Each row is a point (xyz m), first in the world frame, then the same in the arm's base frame.
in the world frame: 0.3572 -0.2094 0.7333
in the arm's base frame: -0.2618 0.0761 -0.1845
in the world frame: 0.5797 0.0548 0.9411
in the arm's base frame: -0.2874 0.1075 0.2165
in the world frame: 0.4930 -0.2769 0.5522
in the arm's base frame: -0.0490 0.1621 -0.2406
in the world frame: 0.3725 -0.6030 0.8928
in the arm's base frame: -0.1413 -0.3100 -0.3148
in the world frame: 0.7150 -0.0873 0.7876
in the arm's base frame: -0.0534 0.1221 0.1322
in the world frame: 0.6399 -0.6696 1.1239
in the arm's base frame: 0.0056 -0.5225 -0.0646
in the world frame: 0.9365 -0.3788 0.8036
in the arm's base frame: 0.2453 -0.0886 0.1069
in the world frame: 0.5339 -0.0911 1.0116
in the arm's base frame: -0.2884 -0.0442 0.1433
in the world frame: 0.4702 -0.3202 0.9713
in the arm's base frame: -0.2211 -0.1725 -0.0495
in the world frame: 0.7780 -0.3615 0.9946
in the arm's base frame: 0.0326 -0.2163 0.1258
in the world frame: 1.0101 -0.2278 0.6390
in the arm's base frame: 0.3050 0.1351 0.1483
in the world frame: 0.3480 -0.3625 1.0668
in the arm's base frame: -0.3390 -0.2715 -0.0955
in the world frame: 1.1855 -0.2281 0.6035
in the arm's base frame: 0.4595 0.1615 0.2348
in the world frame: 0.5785 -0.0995 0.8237
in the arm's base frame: -0.1716 0.0869 0.0624
